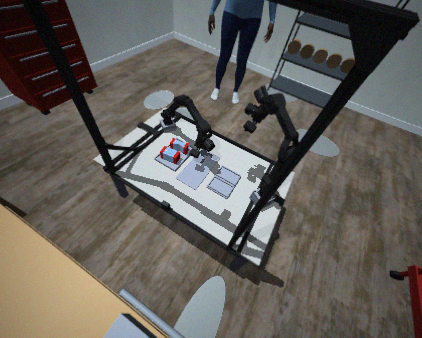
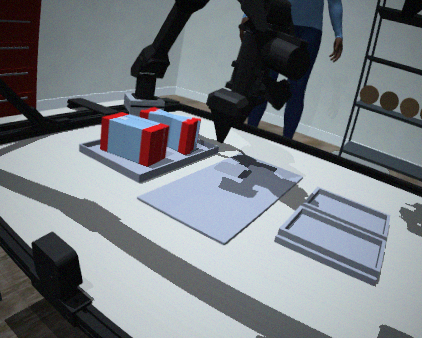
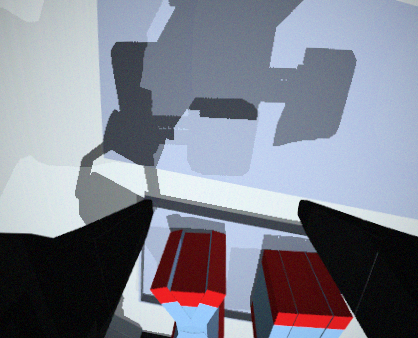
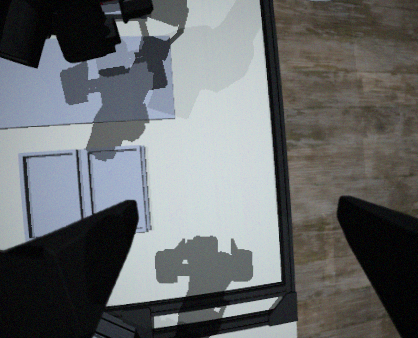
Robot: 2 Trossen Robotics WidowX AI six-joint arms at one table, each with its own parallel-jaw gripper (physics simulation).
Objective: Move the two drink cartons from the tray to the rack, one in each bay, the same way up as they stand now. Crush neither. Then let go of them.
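Places are measured from the left arm's base along level axes (x ahead, y left, z up), in millimetres.
Pixels of known places: left gripper, fingertip midpoint: [image 2: 228, 135] [image 3: 226, 206]; right gripper, fingertip midpoint: [image 2: 404, 18] [image 4: 236, 208]; left arm's base at its link origin: [image 1: 167, 122] [image 2: 144, 97].
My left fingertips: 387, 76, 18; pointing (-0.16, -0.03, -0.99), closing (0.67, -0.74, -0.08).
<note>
For each thing: its middle in the pictures, then the offset to it from my left fingertips, as dx, dy, dz. Level surfaces: height alone.
- grey tray at the middle of its body: [image 3: 241, 275] [image 2: 152, 148] [image 1: 175, 153] -95, -122, -65
- front carton at the middle of its body: [image 3: 288, 311] [image 2: 133, 137] [image 1: 170, 155] -70, -171, -33
- back carton at the middle of its body: [image 3: 196, 295] [image 2: 168, 129] [image 1: 179, 146] -126, -80, -33
- two-bay rack at the middle of its body: [image 2: 341, 226] [image 4: 84, 192] [image 1: 224, 180] +251, +96, -63
- thin flat grey mat at its surface level: dz -69
Two blue cartons with red ends lie on the grey tray [image 1: 167, 164] [image 2: 110, 162] [image 3: 225, 214]. The front carton [image 1: 170, 154] [image 2: 125, 139] [image 3: 305, 287] has straight sides. The back carton [image 1: 179, 146] [image 2: 175, 129] [image 3: 192, 262] is pinched in at its middle. My left gripper [image 1: 201, 150] [image 2: 222, 136] [image 3: 226, 206] is open and empty, above the table between tray and mat, apart from the cartons. My right gripper [image 1: 250, 118] [image 4: 236, 208] is open and empty, high above the table's back right. The two-bay rack [image 1: 224, 182] [image 2: 327, 257] [image 4: 83, 190] holds no carton.
A thin flat grey mat [image 1: 190, 176] [image 2: 210, 205] [image 3: 310, 170] [image 4: 30, 95] lies between tray and rack. Shadows of the arms cross the mat and table. A black frame surrounds the table, with slanting posts. A person stands behind it.
</note>
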